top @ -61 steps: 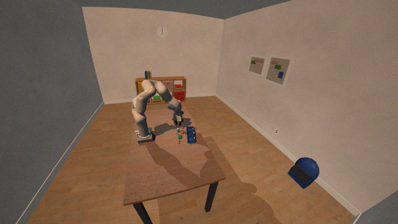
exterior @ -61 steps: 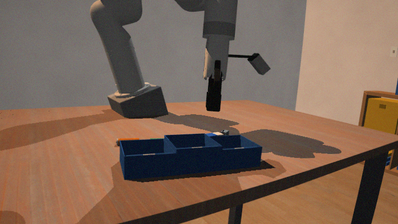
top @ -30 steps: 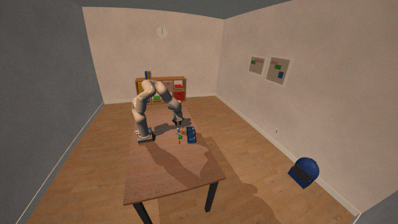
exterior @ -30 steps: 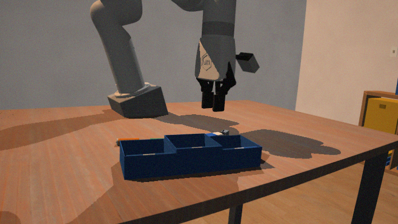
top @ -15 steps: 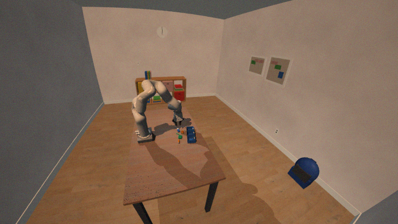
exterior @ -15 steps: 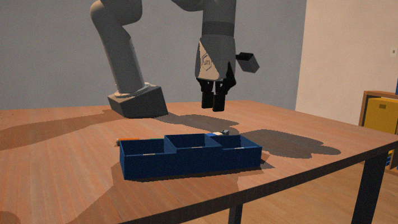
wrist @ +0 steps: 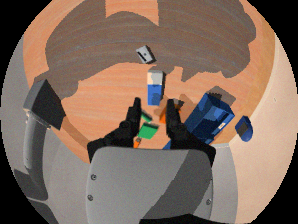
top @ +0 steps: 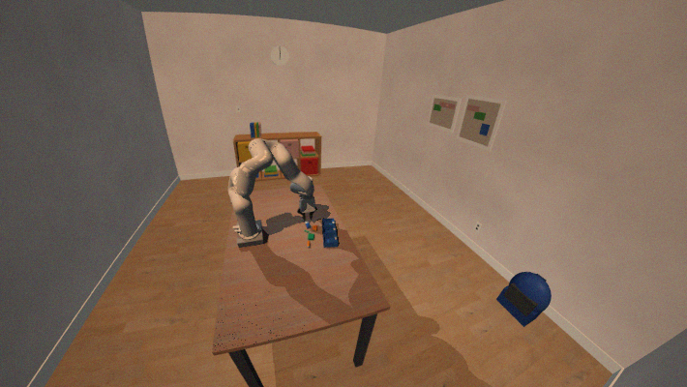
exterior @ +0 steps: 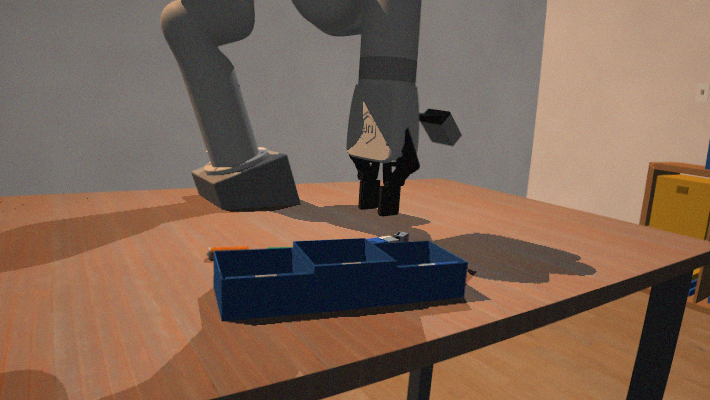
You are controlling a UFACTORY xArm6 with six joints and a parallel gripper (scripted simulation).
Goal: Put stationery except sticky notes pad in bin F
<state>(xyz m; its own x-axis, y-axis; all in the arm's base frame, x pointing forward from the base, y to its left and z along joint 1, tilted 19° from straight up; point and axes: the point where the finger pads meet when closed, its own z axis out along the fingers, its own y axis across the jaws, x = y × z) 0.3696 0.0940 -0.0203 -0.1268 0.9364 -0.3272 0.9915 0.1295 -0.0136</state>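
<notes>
Right now my hand is 10 mm to the right of the blue-and-white piece and 70 mm above it. Round my hand: orange block: 40 mm ahead, 60 mm to the right, 60 mm below; then grey-white sharpener: 20 mm behind, 60 mm to the left, 60 mm below; then thin green stick: 10 mm behind, 70 mm to the right, 70 mm below.
</notes>
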